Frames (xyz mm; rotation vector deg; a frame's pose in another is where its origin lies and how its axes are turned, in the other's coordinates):
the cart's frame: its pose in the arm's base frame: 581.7 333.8 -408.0 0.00 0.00 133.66
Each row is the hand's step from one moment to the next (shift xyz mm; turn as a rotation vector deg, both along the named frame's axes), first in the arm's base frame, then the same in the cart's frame.
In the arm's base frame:
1: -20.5 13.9 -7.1 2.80 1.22 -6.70
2: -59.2 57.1 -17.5 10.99 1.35 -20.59
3: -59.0 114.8 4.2 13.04 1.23 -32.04
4: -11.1 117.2 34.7 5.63 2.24 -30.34
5: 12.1 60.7 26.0 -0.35 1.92 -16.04
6: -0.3 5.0 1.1 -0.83 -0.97 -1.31
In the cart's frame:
1: 24.2 5.2 -7.1 -1.05 -2.87 -6.70
2: 82.2 3.4 -17.5 -6.61 -8.88 -20.59
3: 123.8 -36.6 4.2 -8.11 -10.28 -32.04
4: 92.5 -72.9 34.7 -2.27 -5.62 -30.34
5: 35.6 -50.7 26.0 1.63 -1.07 -16.04
6: 3.8 -3.2 1.1 -0.13 1.27 -1.31

